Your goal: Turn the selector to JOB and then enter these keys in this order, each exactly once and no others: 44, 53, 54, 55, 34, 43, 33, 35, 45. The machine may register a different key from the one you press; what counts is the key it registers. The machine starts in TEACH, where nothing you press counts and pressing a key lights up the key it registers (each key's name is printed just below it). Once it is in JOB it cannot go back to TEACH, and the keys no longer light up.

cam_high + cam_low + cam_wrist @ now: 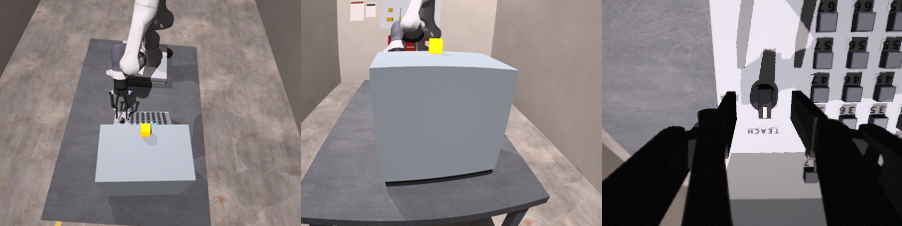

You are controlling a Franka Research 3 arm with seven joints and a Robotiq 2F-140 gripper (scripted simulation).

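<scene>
My hand is 40 mm above the black selector knob and 30 mm short of it.
</scene>
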